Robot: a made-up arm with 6 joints.
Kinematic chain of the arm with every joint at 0, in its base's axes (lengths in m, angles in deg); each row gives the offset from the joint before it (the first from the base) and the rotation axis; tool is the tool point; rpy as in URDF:
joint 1: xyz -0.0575 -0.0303 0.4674 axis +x
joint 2: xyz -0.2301 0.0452 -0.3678 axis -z
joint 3: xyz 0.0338 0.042 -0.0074 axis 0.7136 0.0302 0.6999
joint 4: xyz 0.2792 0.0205 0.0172 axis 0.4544 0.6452 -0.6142
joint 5: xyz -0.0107 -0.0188 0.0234 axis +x
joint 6: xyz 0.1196 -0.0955 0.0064 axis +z
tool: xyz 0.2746 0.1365 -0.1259 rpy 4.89 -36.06 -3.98
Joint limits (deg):
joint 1: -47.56..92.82
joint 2: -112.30..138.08
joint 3: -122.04..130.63
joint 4: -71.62..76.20
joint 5: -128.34..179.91
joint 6: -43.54..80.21
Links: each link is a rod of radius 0.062 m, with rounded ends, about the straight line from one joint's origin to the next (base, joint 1, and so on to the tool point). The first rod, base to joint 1, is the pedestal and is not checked.
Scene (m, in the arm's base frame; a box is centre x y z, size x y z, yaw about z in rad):
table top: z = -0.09
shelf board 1: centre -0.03 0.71 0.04 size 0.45 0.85 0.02 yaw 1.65
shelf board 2: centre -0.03 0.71 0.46 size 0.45 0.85 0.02 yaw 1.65
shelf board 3: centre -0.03 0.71 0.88 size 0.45 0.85 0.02 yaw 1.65
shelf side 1: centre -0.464 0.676 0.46 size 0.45 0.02 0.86 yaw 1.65
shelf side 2: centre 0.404 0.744 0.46 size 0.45 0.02 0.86 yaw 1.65
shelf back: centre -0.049 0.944 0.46 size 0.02 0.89 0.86 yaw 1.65
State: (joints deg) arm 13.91 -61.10 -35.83 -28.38 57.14 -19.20
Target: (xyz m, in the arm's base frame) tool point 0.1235 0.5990 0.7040
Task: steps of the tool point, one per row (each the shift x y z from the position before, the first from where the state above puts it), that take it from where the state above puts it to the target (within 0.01 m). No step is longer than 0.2 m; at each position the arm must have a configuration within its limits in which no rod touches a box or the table.
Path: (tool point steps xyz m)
1: 0.1258 -0.1042 0.0457
2: 0.0867 -0.1348 0.0223
3: 0.0407 -0.1495 -0.0059
4: -0.0084 -0.1461 -0.0326
5: -0.0564 -0.1260 -0.0525
6: -0.0980 -0.0917 -0.0603
7: 0.0863 0.0909 0.0814
8: 0.0503 0.1125 0.0926
9: 0.0079 0.1245 0.0963
10: -0.0363 0.1261 0.0918
11: -0.0781 0.1172 0.0792
12: -0.1137 0.0991 0.0598

